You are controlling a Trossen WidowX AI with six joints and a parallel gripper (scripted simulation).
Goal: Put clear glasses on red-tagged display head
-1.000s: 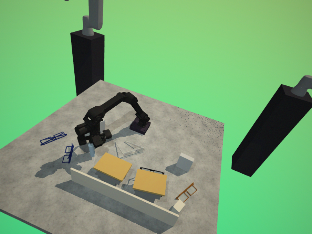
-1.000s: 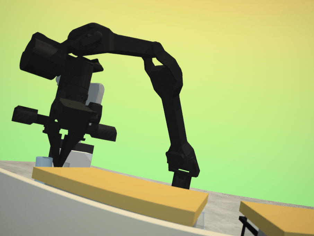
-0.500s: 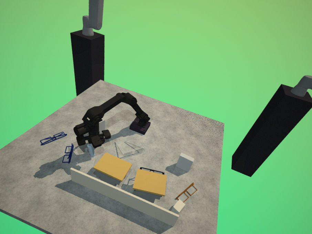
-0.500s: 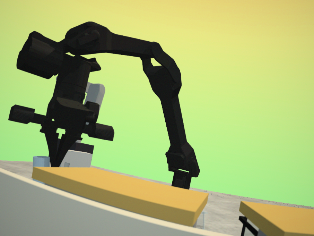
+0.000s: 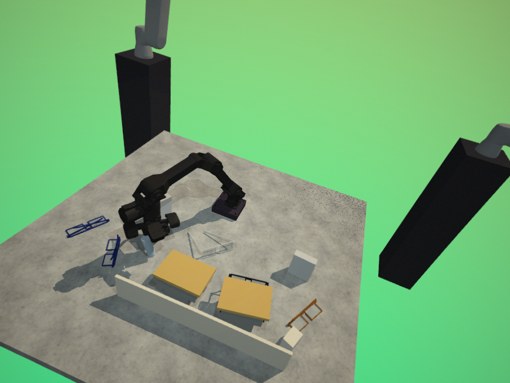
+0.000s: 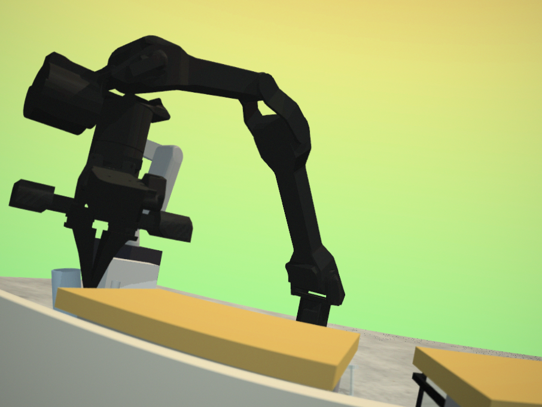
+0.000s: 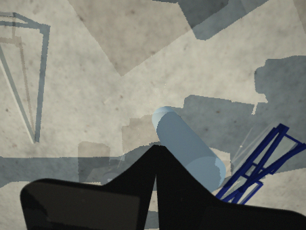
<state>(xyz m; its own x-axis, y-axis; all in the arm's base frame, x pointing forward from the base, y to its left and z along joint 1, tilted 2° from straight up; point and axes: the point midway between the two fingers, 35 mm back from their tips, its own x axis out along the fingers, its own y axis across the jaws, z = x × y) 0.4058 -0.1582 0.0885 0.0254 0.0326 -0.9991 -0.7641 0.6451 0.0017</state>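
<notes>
Now: the small post 11 cm behind my gripper tip, 5 cm to the right of it and 6 cm below it. Also, from my gripper tip: cream wall: 19 cm ahead, 30 cm to the left, 3 cm below.
</notes>
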